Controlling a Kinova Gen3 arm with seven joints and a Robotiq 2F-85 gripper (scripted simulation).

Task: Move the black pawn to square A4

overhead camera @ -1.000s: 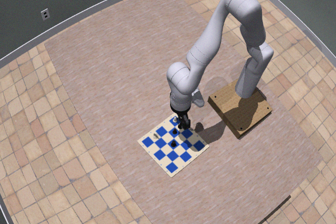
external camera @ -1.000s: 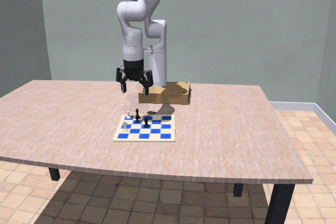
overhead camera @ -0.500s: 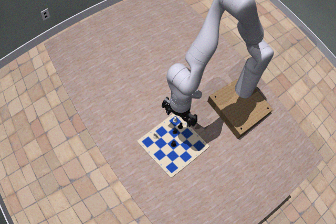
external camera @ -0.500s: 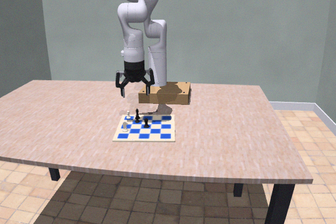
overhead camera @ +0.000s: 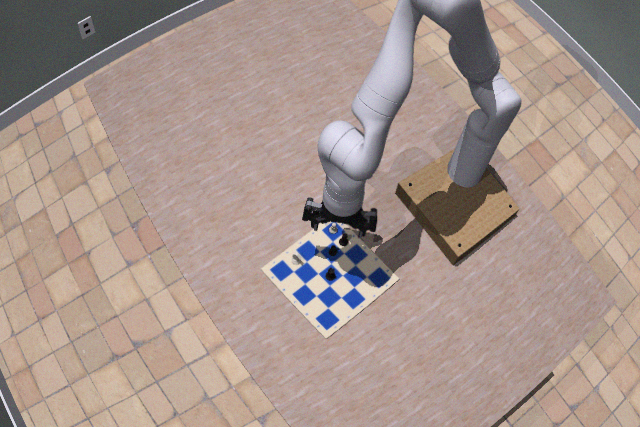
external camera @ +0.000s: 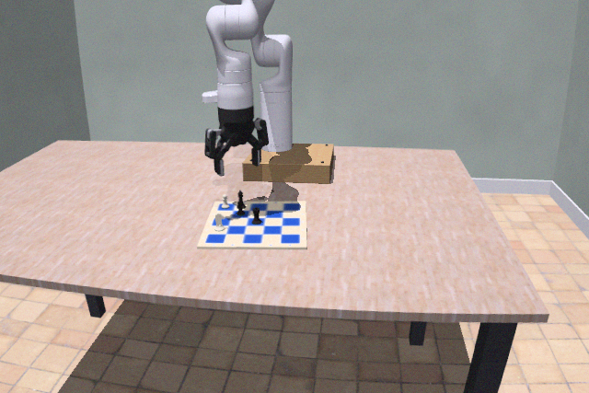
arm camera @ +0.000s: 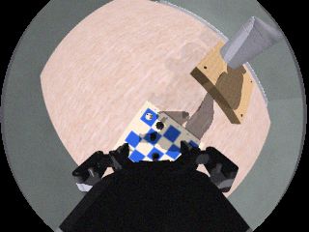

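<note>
The black pawn is 10 mm ahead of my hand and 100 mm below it. Round my hand: white pawn (30 mm behind, 40 mm to the right, 100 mm below); white knight (80 mm ahead, 40 mm to the right, 90 mm below); chessboard (50 mm ahead, 30 mm to the left, 110 mm below).
</note>
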